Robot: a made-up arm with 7 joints.
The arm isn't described. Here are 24 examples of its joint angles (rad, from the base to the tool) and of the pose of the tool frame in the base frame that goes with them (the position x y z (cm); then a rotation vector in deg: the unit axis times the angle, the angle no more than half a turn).
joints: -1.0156 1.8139 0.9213 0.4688 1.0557 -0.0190 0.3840
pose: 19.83 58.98 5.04 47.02 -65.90 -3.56
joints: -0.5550 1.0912 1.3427 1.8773 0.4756 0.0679 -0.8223
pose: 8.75 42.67 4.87 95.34 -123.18 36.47
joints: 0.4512 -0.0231 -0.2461 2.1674 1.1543 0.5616 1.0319
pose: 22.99 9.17 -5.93 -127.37 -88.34 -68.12
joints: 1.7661 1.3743 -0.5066 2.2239 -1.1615 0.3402 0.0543
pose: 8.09 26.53 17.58 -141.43 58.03 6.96
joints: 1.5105 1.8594 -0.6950 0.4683 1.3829 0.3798 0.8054
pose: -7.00 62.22 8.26 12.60 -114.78 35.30
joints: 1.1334 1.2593 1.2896 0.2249 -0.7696 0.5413 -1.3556
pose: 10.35 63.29 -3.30 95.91 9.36 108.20
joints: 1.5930 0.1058 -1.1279 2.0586 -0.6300 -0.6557 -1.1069
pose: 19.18 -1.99 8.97 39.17 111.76 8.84
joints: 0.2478 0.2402 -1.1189 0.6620 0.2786 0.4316 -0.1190
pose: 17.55 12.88 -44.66 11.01 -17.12 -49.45
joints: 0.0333 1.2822 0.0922 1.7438 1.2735 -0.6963 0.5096
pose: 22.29 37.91 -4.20 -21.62 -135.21 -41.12
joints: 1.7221 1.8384 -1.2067 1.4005 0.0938 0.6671 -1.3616
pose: 10.26 50.40 9.58 165.65 -45.19 41.22
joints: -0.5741 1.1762 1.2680 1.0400 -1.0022 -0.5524 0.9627
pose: 5.93 57.75 -1.53 51.70 1.51 -66.11
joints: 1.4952 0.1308 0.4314 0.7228 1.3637 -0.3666 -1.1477
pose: 44.78 26.14 10.21 -55.90 -43.93 124.58
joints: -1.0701 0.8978 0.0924 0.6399 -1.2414 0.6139 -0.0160
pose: -18.00 51.01 -25.15 54.86 67.27 -97.57
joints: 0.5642 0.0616 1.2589 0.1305 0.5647 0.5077 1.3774
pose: 27.64 19.97 -41.99 -105.12 -82.10 74.33
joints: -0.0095 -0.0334 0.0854 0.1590 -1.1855 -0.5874 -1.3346
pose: 3.08 12.69 -50.45 50.60 -71.31 -26.16
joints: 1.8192 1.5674 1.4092 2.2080 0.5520 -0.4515 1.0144
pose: -18.02 28.85 -1.56 -121.92 37.23 14.39
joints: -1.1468 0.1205 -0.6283 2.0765 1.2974 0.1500 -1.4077
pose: -10.28 4.62 -22.17 7.29 26.49 46.77
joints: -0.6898 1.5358 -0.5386 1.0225 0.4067 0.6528 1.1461
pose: 5.58 53.61 -19.22 -6.63 49.79 -17.66
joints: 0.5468 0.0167 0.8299 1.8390 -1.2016 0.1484 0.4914
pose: 23.93 30.50 -11.07 70.20 -70.51 -1.11
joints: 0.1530 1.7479 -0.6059 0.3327 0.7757 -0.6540 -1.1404
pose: 5.29 63.52 5.46 143.62 -76.24 7.27
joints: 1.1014 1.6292 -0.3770 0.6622 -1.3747 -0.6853 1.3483
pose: 7.99 60.24 10.41 31.27 42.10 -58.08
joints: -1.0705 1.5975 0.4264 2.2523 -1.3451 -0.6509 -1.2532
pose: 14.34 27.80 -10.35 4.95 127.75 92.91
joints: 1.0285 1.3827 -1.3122 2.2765 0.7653 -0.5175 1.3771
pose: 18.41 24.24 -5.96 -70.47 -50.08 -138.71
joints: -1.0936 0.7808 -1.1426 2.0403 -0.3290 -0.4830 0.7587
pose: -18.93 13.69 -19.20 -110.01 -38.94 -66.09
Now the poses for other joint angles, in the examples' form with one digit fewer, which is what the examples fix.
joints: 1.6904 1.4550 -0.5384 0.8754 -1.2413 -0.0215 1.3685
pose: 11.9 55.4 16.4 59.3 0.1 -26.3
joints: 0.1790 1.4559 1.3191 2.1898 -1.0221 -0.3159 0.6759
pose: 1.7 31.1 16.5 164.9 -26.3 -54.3
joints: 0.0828 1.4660 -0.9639 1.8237 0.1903 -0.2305 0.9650
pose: 14.1 34.6 -19.1 -38.7 -14.3 -100.9
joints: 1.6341 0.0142 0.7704 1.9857 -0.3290 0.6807 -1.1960
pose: 17.9 28.7 16.0 24.1 -81.1 148.8
